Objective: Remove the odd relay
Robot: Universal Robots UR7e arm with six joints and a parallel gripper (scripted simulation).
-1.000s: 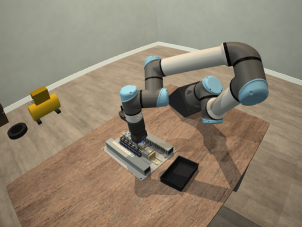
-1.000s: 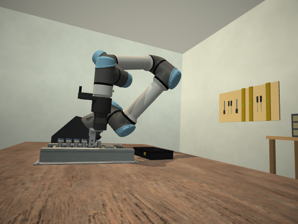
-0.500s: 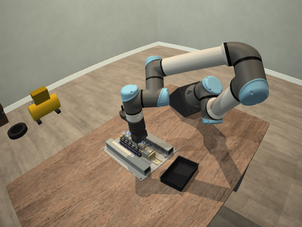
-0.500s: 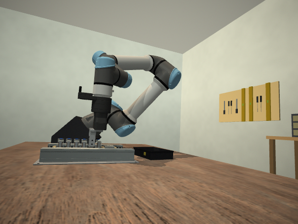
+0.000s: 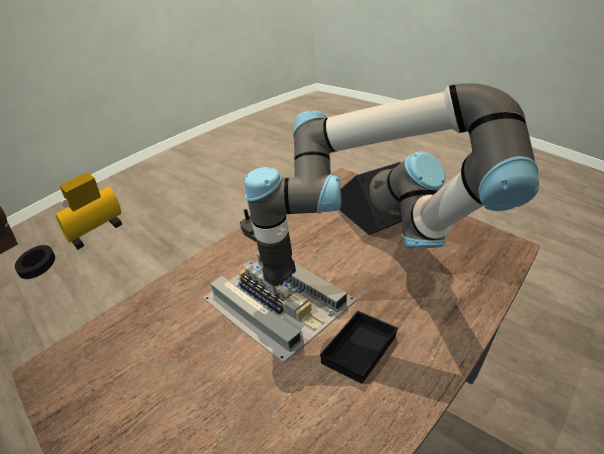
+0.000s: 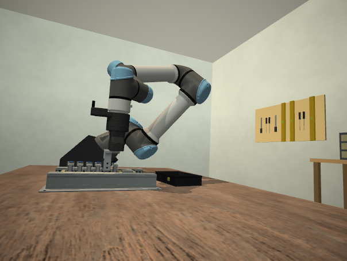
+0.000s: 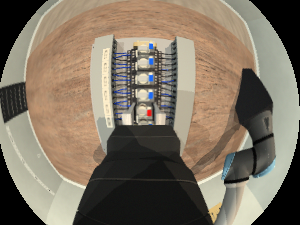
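The red-button relay lies 10 mm below my hand. Also, from my hand: grey relay panel (10 mm to the right, 40 mm below); then black parts tray (40 mm behind, 260 mm to the left, 50 mm below).
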